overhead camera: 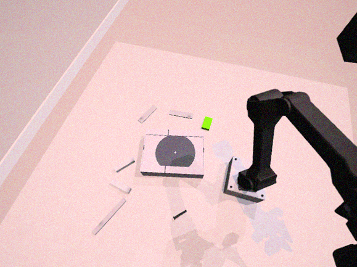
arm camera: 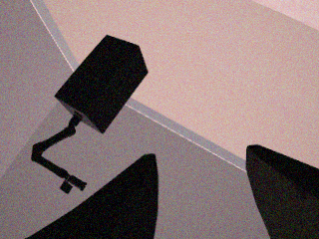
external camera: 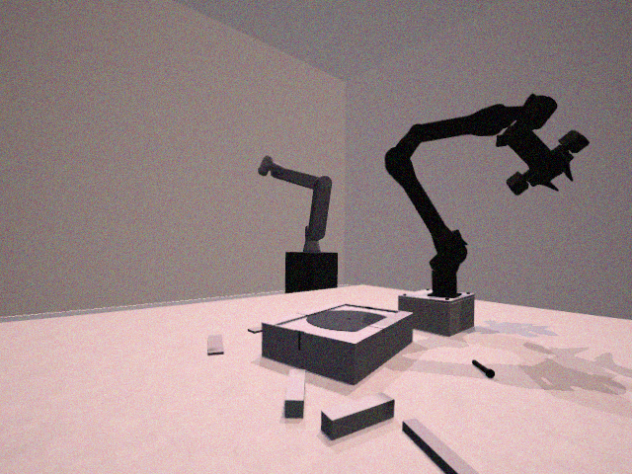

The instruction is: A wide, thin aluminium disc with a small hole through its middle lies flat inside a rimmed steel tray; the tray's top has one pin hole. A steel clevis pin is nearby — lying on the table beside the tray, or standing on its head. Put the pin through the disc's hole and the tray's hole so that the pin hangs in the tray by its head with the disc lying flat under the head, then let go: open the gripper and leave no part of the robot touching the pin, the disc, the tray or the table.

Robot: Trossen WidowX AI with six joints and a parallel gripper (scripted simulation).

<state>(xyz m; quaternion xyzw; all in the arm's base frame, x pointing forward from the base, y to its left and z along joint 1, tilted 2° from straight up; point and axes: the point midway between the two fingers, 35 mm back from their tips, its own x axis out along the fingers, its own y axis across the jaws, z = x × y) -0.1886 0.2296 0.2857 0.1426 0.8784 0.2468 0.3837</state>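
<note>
My gripper tip is now 43 cm short of the steel pin, 10 cm to the left of it and 35 cm above it. Round my gripper tip: green block (37 cm ahead, 50 cm to the right, 35 cm below); rimmed tray (50 cm ahead, 33 cm to the right, 31 cm below); dark disc (49 cm ahead, 32 cm to the right, 30 cm below).
</note>
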